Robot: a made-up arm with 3 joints.
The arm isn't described. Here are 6 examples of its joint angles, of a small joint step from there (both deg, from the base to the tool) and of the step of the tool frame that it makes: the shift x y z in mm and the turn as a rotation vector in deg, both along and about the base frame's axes.
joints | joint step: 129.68 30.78 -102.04 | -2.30 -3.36 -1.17
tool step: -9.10 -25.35 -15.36 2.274 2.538 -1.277
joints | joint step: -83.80 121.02 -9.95 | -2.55 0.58 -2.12
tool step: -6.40 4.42 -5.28 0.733 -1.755 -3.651
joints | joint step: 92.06 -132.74 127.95 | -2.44 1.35 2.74
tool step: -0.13 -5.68 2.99 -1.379 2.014 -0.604
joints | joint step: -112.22 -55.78 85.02 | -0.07 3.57 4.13
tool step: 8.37 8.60 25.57 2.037 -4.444 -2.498
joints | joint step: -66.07 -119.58 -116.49 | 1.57 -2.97 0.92
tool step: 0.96 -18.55 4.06 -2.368 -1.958 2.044
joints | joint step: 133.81 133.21 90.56 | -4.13 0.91 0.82
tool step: -11.17 5.08 -6.07 -0.284 -1.049 -3.564
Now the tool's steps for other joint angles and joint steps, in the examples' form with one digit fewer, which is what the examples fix.
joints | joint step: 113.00 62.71 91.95 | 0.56 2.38 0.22
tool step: -0.7 13.2 7.0 -2.11 -1.12 0.46
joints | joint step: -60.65 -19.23 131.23 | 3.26 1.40 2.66
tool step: -28.3 -18.0 7.6 1.64 0.00 0.74
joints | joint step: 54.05 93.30 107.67 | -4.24 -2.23 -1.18
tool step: -20.4 12.5 4.0 2.48 -0.45 -4.28
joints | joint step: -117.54 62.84 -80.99 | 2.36 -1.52 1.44
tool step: -19.2 5.7 0.3 -0.80 1.82 1.69
